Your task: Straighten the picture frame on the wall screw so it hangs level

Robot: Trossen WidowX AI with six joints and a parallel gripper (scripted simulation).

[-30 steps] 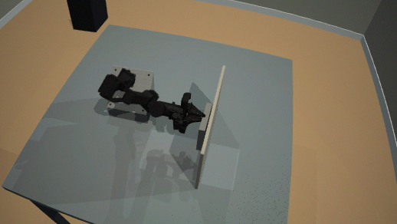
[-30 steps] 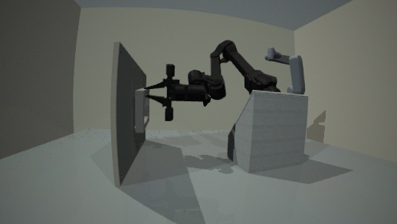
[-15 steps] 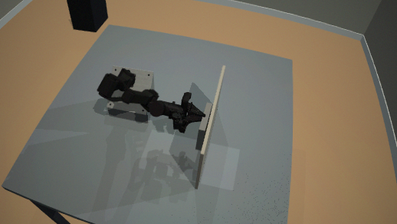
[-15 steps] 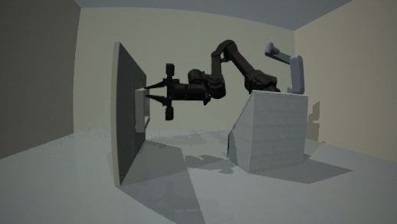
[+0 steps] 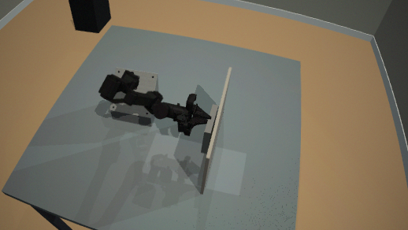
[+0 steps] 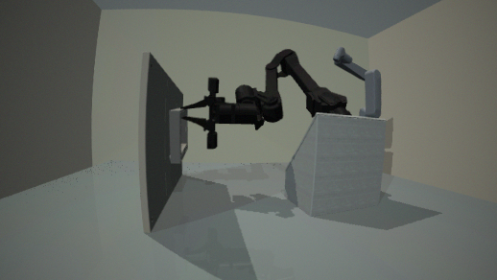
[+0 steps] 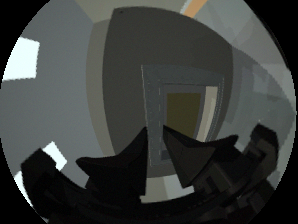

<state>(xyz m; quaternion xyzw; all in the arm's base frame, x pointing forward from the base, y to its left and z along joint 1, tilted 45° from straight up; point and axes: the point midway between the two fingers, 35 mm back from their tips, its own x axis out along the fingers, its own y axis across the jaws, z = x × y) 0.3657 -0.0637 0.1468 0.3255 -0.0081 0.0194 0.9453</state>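
My gripper tip is now 50 mm above the picture frame and 10 mm short of it. From my gripper tip the other things lie so: wall panel (70 mm below, 20 mm ahead, 10 mm to the left).
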